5 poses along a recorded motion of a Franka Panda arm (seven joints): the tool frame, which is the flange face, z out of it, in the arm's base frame.
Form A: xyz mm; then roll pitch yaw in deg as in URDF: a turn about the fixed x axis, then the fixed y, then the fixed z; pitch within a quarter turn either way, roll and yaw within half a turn.
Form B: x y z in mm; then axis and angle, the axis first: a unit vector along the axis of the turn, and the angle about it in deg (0 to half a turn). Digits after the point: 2 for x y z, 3 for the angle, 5 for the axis.
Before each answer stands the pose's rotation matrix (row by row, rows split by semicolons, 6 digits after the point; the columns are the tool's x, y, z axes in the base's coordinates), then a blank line. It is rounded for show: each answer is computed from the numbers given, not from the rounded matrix.
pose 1, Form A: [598.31, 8.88, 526.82, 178.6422, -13.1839, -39.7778]
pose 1, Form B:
0.748275 -0.643786 0.160074; -0.622948 -0.764858 -0.164097; 0.228077 0.023071 -0.973370

[598.31, 8.88, 526.82, 0.93478, -0.33963, 0.10407, 174.254]
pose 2, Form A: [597.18, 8.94, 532.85, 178.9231, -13.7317, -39.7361]
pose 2, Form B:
0.747017 -0.642570 0.170495; -0.620981 -0.766009 -0.166169; 0.237376 0.018257 -0.971246

[597.18, 8.94, 532.85, 0.93445, -0.33887, 0.10939, 174.337]
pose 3, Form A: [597.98, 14.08, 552.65, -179.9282, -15.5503, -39.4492]
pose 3, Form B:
0.743923 -0.635134 0.207808; -0.612136 -0.772401 -0.169371; 0.268084 -0.001207 -0.963395

[597.98, 14.08, 552.65, 0.93365, -0.33466, 0.12769, 174.833]
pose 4, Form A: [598.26, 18.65, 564.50, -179.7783, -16.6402, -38.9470]
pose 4, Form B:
0.745158 -0.627735 0.225141; -0.602277 -0.778418 -0.176996; 0.286361 -0.003707 -0.958115

[598.26, 18.65, 564.50, 0.93397, -0.32995, 0.13721, 174.677]
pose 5, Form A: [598.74, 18.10, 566.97, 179.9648, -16.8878, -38.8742]
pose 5, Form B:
0.744952 -0.627751 0.225775; -0.600547 -0.778414 -0.182799; 0.290498 0.000588 -0.956875

[598.74, 18.10, 566.97, 0.93390, -0.32961, 0.13854, 174.365]
